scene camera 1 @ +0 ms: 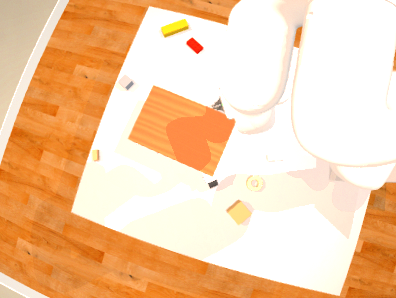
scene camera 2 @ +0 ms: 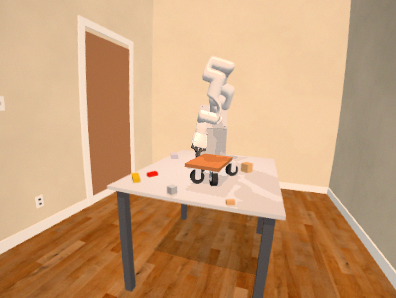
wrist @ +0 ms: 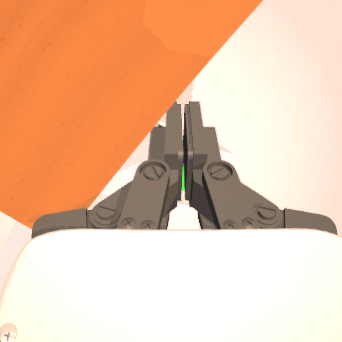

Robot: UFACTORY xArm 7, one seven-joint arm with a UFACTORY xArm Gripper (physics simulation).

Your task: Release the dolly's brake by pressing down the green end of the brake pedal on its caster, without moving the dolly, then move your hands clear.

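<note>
The dolly's orange deck point(scene camera 1: 150, 120) point(scene camera 2: 207, 162) point(wrist: 75, 75) stands level on black-wheeled casters. My gripper point(scene camera 1: 217, 105) point(scene camera 2: 198, 154) point(wrist: 181, 124) is shut and empty, pointing down beside the deck's edge, at the corner nearest the arm. In the wrist view a thin strip of the green pedal end point(wrist: 183, 178) shows through the slit between the fingers; the rest of the pedal and its caster are hidden behind the gripper. Whether the fingertips touch the pedal, and how far it is tilted, I cannot tell.
On the table point(scene camera 1: 165, 230) point(scene camera 2: 255, 205) are a yellow block point(scene camera 1: 175, 28) point(scene camera 2: 136, 177), a red brick point(scene camera 1: 194, 45) point(scene camera 2: 152, 174), a grey cube point(scene camera 1: 126, 83) point(scene camera 2: 172, 190), a small orange block point(scene camera 1: 95, 155) point(scene camera 2: 230, 202), an orange cube point(scene camera 1: 239, 212) point(scene camera 2: 247, 167) and a ring point(scene camera 1: 248, 185).
</note>
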